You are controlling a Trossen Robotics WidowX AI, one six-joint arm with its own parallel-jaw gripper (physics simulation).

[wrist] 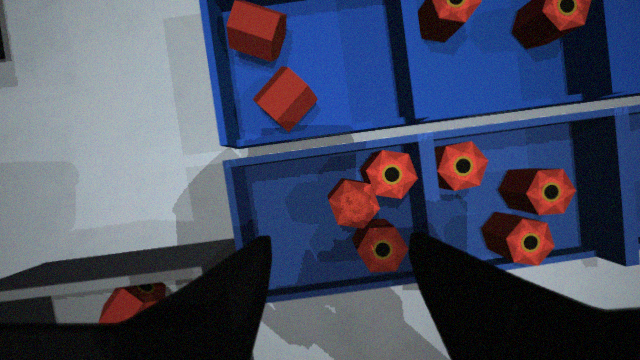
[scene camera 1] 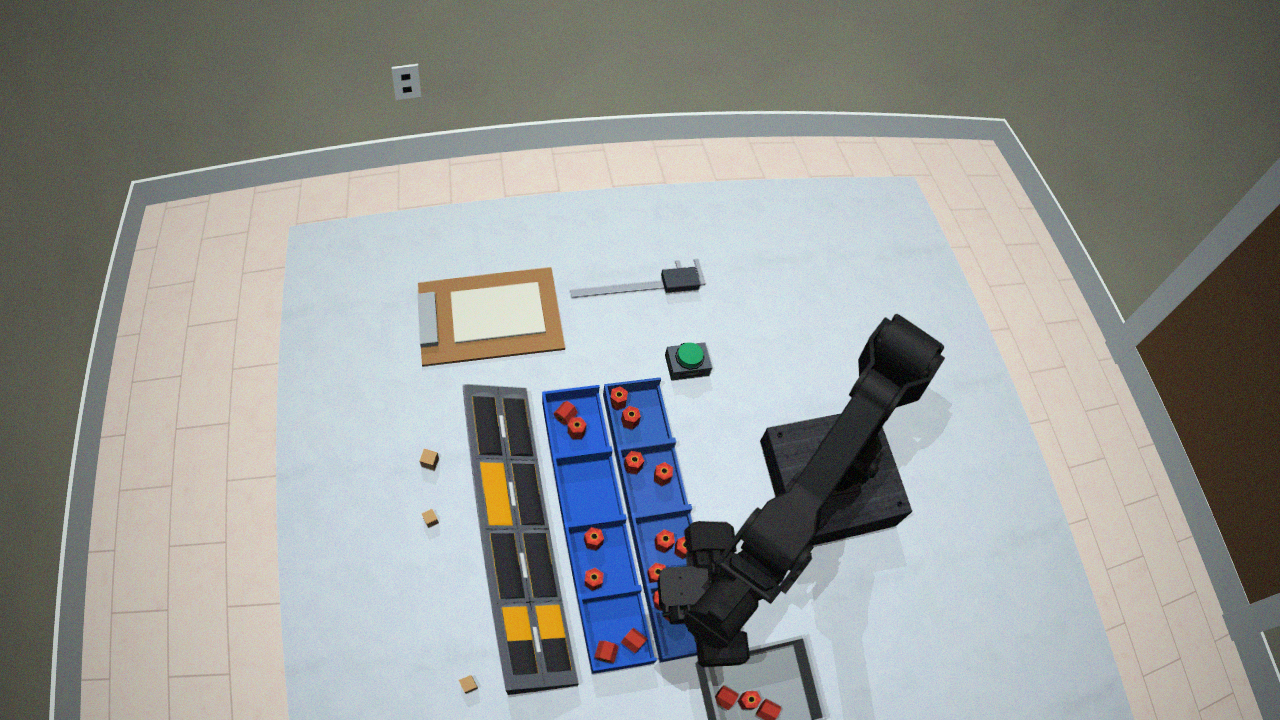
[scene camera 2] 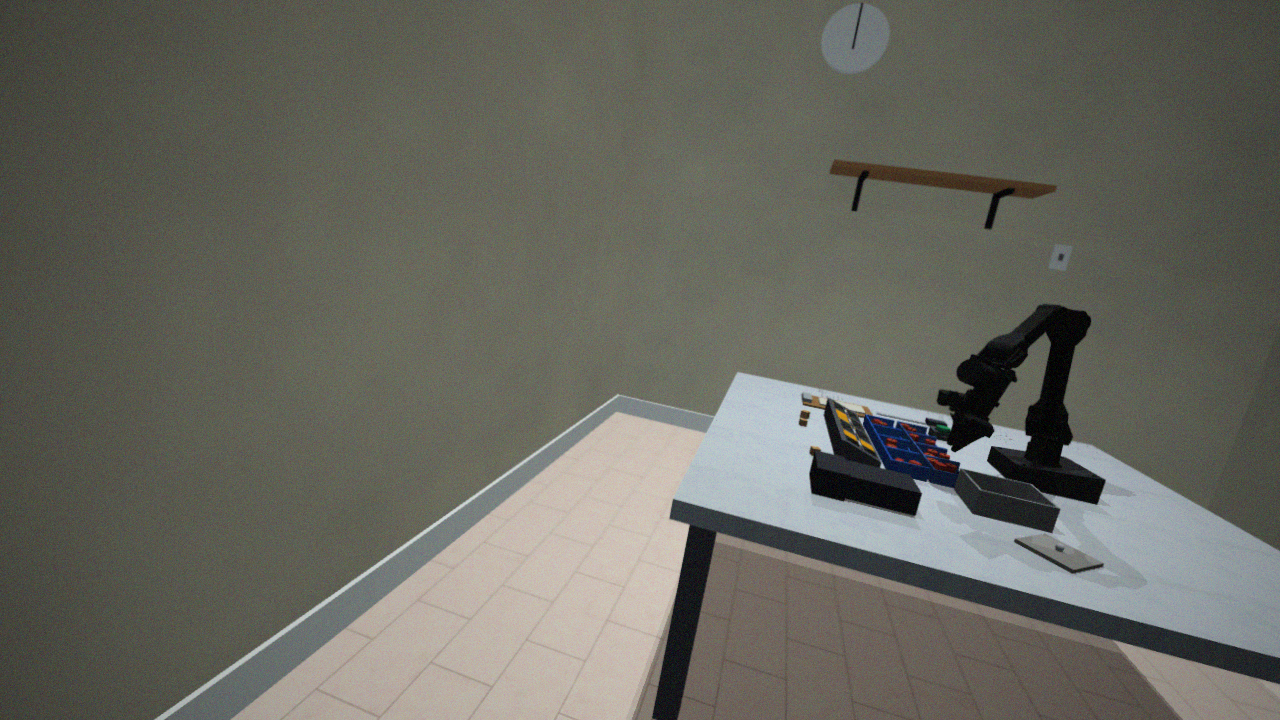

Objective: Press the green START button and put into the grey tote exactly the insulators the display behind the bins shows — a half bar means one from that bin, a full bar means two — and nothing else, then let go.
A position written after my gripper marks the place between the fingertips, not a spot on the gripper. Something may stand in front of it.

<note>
In view: my gripper (scene camera 1: pixel 688 610), a grey tote (wrist: pixel 69 291), a grey caliper-like tool (scene camera 1: pixel 679 279) and a brown board with white pad (scene camera 1: pixel 505 314).
My gripper shows as well in the wrist view (wrist: pixel 340 245) and in scene camera 2 (scene camera 2: pixel 950 448).
</note>
